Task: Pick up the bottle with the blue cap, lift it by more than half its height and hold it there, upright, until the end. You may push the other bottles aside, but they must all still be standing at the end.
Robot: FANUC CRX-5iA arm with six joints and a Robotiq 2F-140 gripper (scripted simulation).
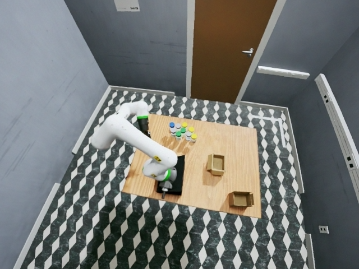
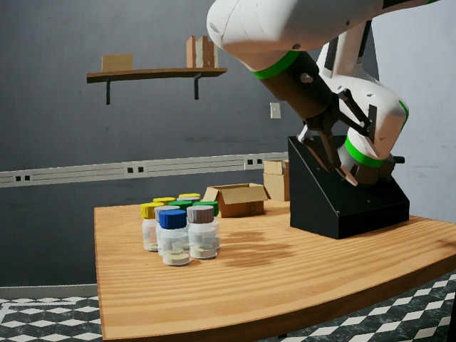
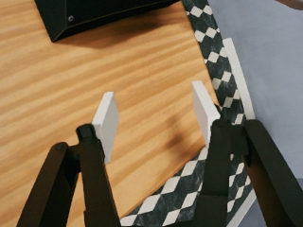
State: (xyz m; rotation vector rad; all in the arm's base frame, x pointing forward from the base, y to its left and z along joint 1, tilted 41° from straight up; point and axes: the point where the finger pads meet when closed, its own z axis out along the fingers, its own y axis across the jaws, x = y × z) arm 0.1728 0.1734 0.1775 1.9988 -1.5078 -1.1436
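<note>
The yellow-capped bottle is 37 cm ahead of my hand, 25 cm to the right of it and 14 cm below it. Also, from my hand: green-capped bottle 26 cm ahead, 22 cm to the right, 14 cm below.
</note>
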